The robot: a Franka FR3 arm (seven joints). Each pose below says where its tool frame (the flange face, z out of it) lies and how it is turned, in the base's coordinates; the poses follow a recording.
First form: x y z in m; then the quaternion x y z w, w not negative.
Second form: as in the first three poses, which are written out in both.
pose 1, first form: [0.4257, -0.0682, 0.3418, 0.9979, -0.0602, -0.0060, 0.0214]
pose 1, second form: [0.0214, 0.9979, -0.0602, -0.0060, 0.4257, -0.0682, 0.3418]
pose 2, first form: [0.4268, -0.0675, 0.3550, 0.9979, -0.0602, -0.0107, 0.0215]
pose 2, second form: [0.0215, 0.9979, -0.0602, -0.0107, 0.4268, -0.0675, 0.3550]
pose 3, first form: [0.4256, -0.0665, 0.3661, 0.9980, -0.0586, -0.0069, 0.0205]
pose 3, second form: [0.0205, 0.9980, -0.0586, -0.0069, 0.4256, -0.0665, 0.3661]
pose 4, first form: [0.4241, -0.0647, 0.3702, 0.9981, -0.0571, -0.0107, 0.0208]
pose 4, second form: [0.0208, 0.9981, -0.0571, -0.0107, 0.4241, -0.0647, 0.3702]
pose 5, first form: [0.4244, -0.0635, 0.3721, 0.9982, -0.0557, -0.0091, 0.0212]
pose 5, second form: [0.0212, 0.9982, -0.0557, -0.0091, 0.4244, -0.0635, 0.3721]
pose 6, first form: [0.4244, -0.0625, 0.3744, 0.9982, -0.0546, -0.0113, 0.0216]
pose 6, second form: [0.0216, 0.9982, -0.0546, -0.0113, 0.4244, -0.0625, 0.3744]
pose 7, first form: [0.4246, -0.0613, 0.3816, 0.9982, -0.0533, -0.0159, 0.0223]
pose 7, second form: [0.0223, 0.9982, -0.0533, -0.0159, 0.4246, -0.0613, 0.3816]
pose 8, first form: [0.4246, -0.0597, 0.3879, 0.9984, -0.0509, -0.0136, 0.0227]
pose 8, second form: [0.0227, 0.9984, -0.0509, -0.0136, 0.4246, -0.0597, 0.3879]
